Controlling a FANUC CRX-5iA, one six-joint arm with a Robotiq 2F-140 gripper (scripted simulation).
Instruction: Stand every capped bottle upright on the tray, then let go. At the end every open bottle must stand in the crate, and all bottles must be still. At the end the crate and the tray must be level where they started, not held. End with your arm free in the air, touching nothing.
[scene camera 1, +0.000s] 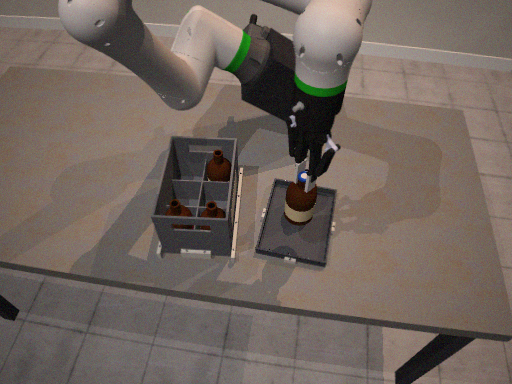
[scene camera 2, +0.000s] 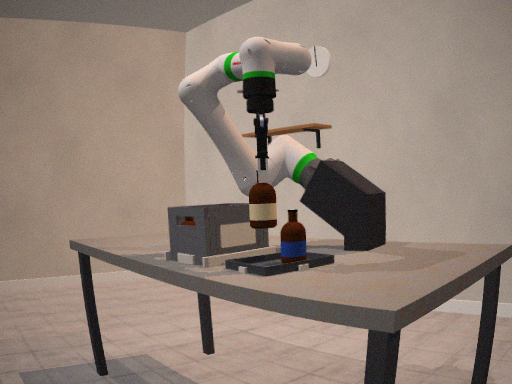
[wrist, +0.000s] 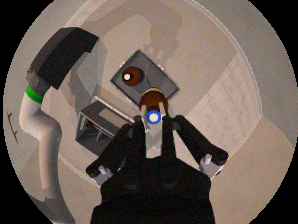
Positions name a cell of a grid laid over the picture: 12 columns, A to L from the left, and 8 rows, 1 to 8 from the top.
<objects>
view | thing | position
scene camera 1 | gripper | H4
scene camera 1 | grey crate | E4
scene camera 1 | dark tray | H6
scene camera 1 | capped bottle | H5
</objects>
